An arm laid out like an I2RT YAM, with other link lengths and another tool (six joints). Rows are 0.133 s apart.
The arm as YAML. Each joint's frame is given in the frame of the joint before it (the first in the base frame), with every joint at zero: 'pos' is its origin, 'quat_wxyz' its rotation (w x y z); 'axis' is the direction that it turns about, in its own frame. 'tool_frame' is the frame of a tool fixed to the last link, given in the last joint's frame.
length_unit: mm
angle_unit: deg
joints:
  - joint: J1
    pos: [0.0, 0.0, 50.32]
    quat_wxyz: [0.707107, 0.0, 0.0, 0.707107]
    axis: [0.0, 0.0, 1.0]
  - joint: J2
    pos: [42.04, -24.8, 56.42]
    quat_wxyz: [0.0, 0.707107, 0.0, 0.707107]
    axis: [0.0, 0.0, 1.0]
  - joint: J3
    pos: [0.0, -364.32, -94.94]
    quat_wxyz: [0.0, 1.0, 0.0, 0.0]
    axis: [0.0, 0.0, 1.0]
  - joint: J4
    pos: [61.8, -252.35, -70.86]
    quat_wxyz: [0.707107, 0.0, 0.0, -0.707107]
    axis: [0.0, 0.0, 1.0]
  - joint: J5
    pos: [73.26, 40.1, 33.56]
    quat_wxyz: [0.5, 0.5, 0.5, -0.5]
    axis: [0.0, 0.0, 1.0]
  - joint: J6
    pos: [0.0, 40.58, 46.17]
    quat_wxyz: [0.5, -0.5, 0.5, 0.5]
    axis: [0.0, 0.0, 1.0]
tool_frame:
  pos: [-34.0, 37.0, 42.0]
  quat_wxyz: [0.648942, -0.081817, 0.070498, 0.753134]
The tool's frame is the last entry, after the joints.
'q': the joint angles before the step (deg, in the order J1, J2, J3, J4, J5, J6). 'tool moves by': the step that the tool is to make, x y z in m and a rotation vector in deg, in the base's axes. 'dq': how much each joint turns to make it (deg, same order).
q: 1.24 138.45 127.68 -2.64 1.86 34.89
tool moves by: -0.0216 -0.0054 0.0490 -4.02 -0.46 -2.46
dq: 0.25 -4.30 1.67 -5.39 3.56 -3.32
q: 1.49 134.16 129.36 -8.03 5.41 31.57
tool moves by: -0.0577 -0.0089 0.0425 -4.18 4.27 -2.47
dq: 0.02 -9.76 -7.25 -6.48 3.44 -3.32
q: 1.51 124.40 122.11 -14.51 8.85 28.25
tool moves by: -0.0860 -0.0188 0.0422 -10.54 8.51 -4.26
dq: 0.01 -11.71 -7.97 -10.72 7.59 -8.38
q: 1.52 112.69 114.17 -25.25 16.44 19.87
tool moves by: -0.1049 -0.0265 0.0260 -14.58 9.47 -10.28
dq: -0.03 -12.96 -12.53 -6.66 15.64 -8.89
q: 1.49 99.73 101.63 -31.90 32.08 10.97
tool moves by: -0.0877 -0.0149 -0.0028 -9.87 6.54 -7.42
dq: -0.10 -11.47 -14.87 0.02 11.33 -5.56
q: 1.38 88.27 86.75 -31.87 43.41 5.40
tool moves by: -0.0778 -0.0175 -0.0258 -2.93 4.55 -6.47
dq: -2.80 -10.06 -14.06 -0.29 4.69 -0.36
